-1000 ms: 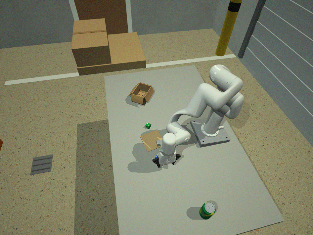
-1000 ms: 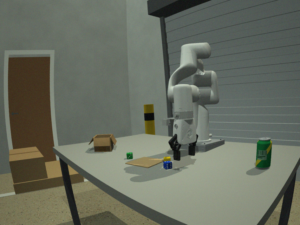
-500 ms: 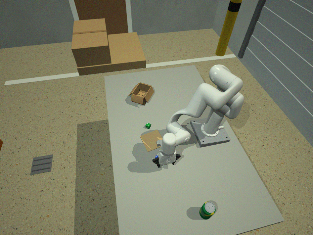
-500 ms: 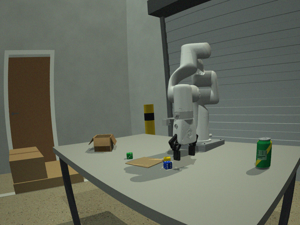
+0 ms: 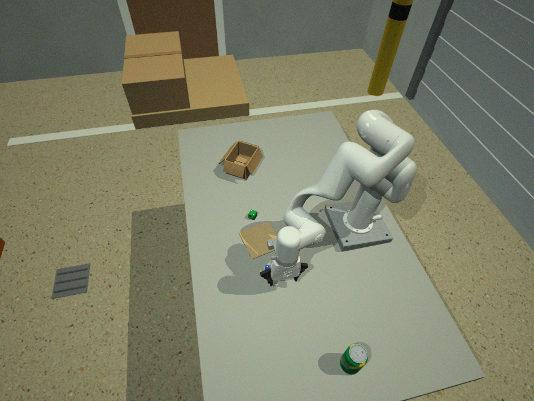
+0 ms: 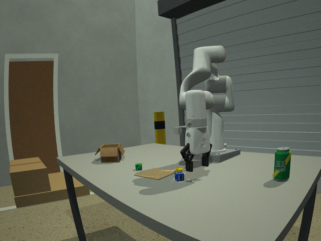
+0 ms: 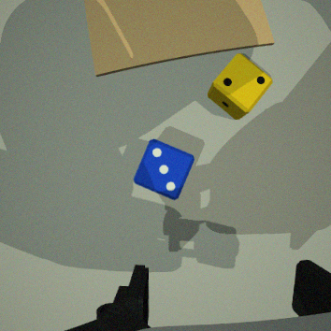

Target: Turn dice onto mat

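Now: hand 7 cm to the left of the blue die, 5 cm above it and 3 cm short of it. The rest, counted from my hand: green can: 32 cm to the left, 14 cm behind; yellow die: 12 cm to the right, 5 cm below, 2 cm behind; cardboard mat: 22 cm to the right, 6 cm below, 3 cm ahead.
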